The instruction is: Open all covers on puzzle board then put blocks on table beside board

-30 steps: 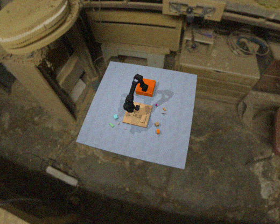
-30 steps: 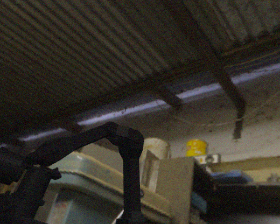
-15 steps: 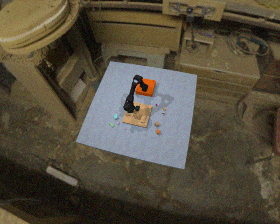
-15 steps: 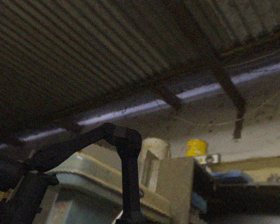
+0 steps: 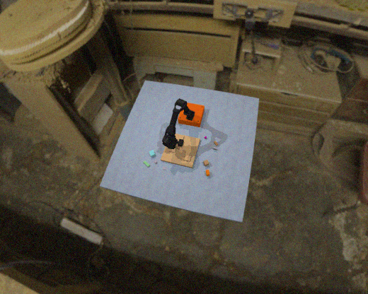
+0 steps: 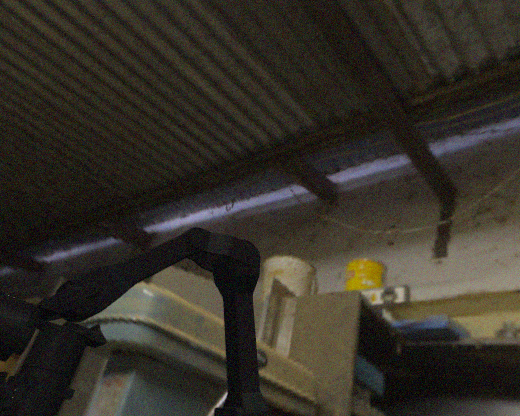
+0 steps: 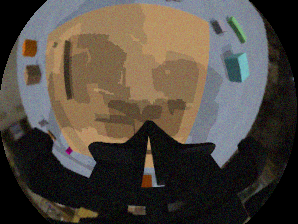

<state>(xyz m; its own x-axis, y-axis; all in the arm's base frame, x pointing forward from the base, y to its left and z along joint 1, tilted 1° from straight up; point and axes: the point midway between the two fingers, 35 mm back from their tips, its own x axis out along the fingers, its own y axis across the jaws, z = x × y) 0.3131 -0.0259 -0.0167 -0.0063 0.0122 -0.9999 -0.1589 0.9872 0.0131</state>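
My gripper tip is 8 cm to the right of the tan puzzle board and 1 cm past it. Round my gripper tip: magenta piece 24 cm to the left, 20 cm behind, 1 cm below; green block 26 cm ahead, 16 cm to the right, 2 cm below; cyan block 15 cm to the right, 15 cm ahead, 1 cm below.
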